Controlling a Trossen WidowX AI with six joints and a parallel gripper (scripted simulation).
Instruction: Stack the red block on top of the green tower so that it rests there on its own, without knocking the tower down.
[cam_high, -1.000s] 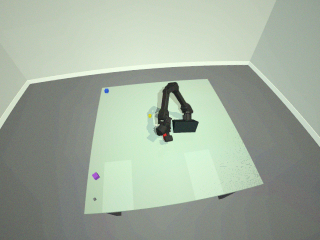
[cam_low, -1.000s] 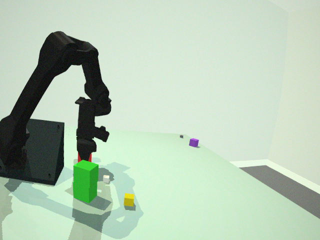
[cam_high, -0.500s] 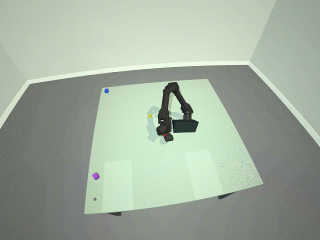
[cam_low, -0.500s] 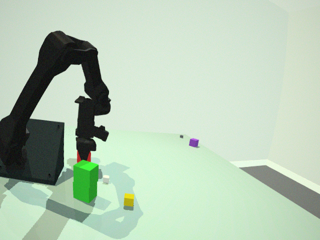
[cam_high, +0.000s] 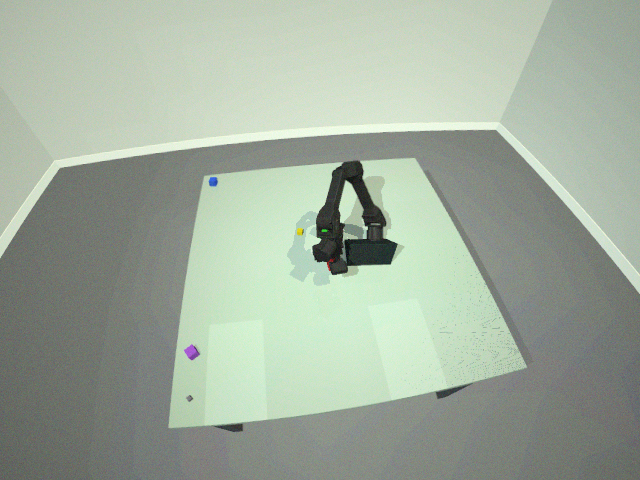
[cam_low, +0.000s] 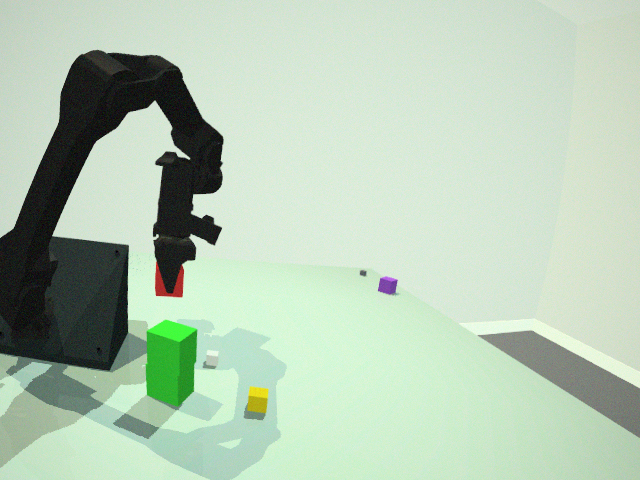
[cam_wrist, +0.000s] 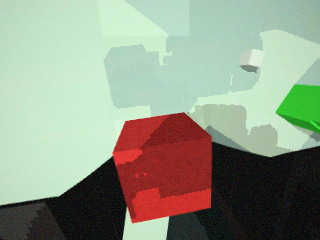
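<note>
Right now my gripper tip is 70 mm short of the white cube, 120 mm to the left of it and 60 mm above it. Also, from my gripper tip: yellow cube: 120 mm ahead, 240 mm to the right, 60 mm below; purple cube: 560 mm ahead, 290 mm to the left, 60 mm below; red block: 20 mm above.
</note>
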